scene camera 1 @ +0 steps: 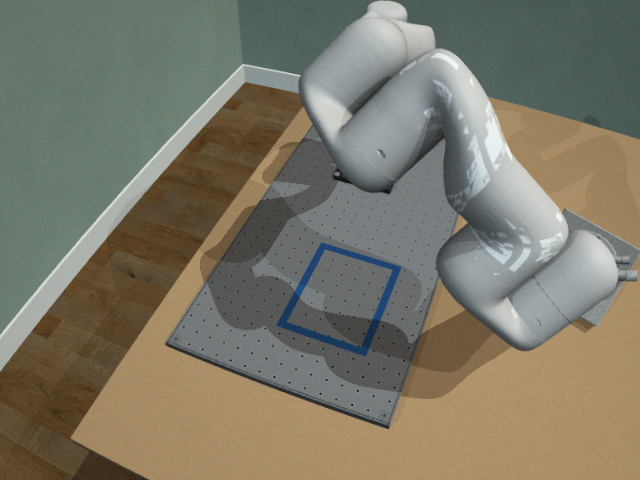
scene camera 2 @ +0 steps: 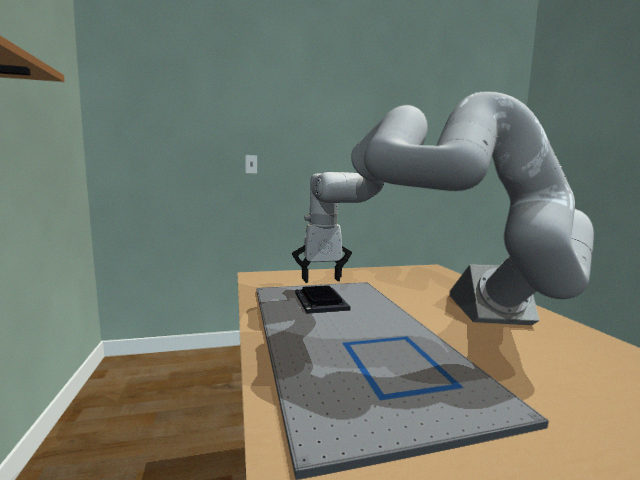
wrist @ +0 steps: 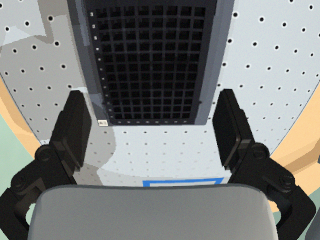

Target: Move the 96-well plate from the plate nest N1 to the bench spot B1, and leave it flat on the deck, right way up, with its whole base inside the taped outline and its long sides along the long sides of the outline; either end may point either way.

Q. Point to a black 96-well plate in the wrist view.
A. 151, 103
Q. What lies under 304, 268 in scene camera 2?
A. My gripper.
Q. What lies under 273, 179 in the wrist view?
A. My gripper.
